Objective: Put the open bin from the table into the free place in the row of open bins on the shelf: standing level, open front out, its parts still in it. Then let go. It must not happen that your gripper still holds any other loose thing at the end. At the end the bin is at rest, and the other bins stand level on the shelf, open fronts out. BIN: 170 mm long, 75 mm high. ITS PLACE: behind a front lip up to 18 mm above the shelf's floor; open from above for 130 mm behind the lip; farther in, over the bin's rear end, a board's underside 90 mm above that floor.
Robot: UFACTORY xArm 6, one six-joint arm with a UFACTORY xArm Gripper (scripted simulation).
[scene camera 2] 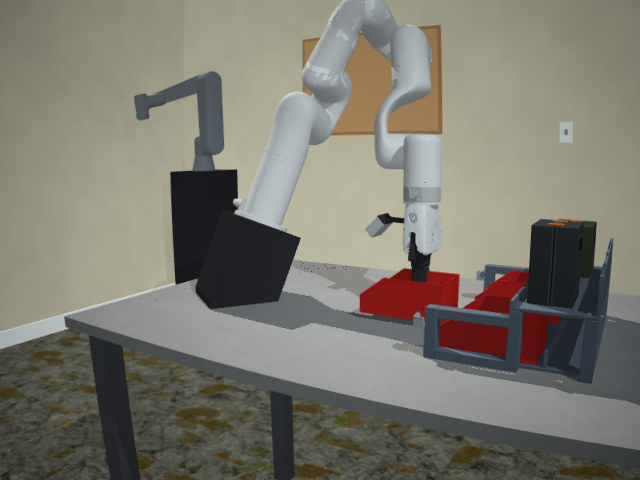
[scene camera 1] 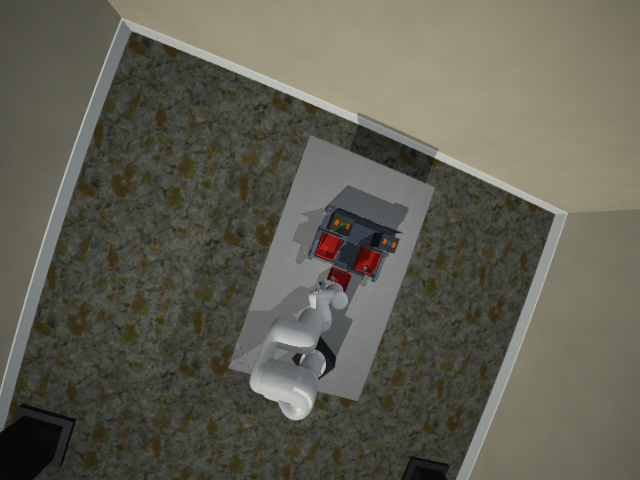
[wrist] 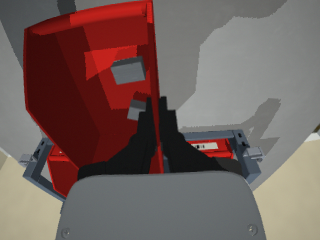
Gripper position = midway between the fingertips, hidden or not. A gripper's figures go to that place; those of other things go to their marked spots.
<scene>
My gripper (scene camera 2: 420, 286): 1.13 m from the lens. A red open bin (scene camera 2: 398, 296): 1.04 m from the lens. A red open bin (scene camera 2: 509, 288) is 1.09 m from the lens.
</scene>
